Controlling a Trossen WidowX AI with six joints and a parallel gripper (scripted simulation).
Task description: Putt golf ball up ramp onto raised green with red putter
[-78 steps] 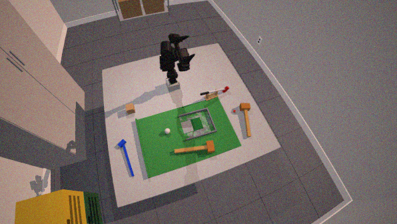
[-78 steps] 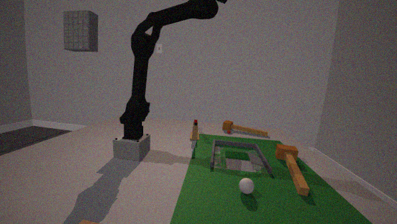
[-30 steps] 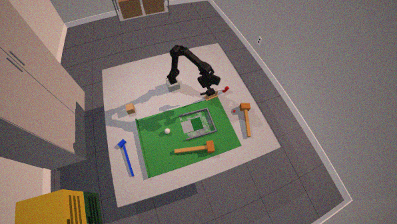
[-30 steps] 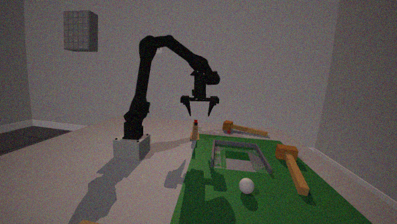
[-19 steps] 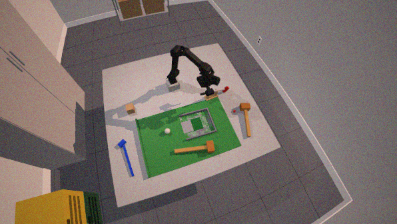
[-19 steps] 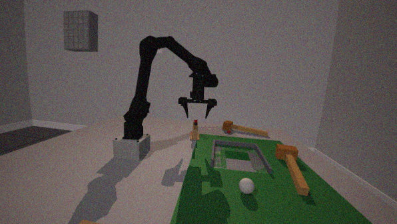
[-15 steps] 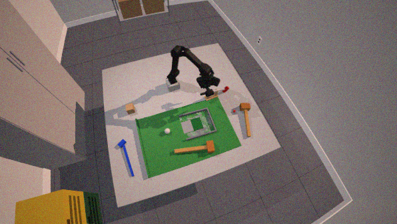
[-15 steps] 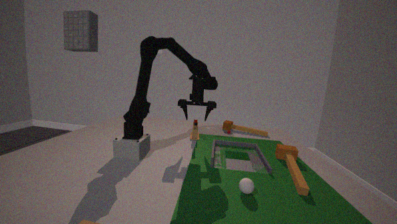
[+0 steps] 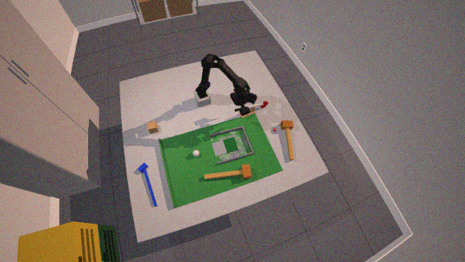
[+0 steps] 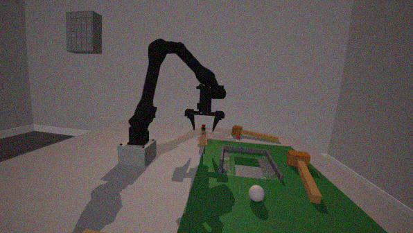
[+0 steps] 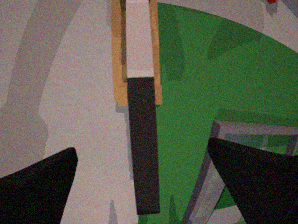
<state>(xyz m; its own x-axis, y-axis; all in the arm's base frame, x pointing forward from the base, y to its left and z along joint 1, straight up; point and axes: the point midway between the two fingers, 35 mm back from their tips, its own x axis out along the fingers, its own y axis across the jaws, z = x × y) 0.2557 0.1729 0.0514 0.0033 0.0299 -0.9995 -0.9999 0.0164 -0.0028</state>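
My gripper tip is now 8 cm to the right of the small wooden fence and 5 cm above it. From my gripper tip the other things lie so: wooden block: 18 cm behind, 60 cm to the right, 6 cm below; white golf ball: 14 cm ahead, 40 cm to the right, 6 cm below; blue putter: 19 cm ahead, 76 cm to the right, 7 cm below.
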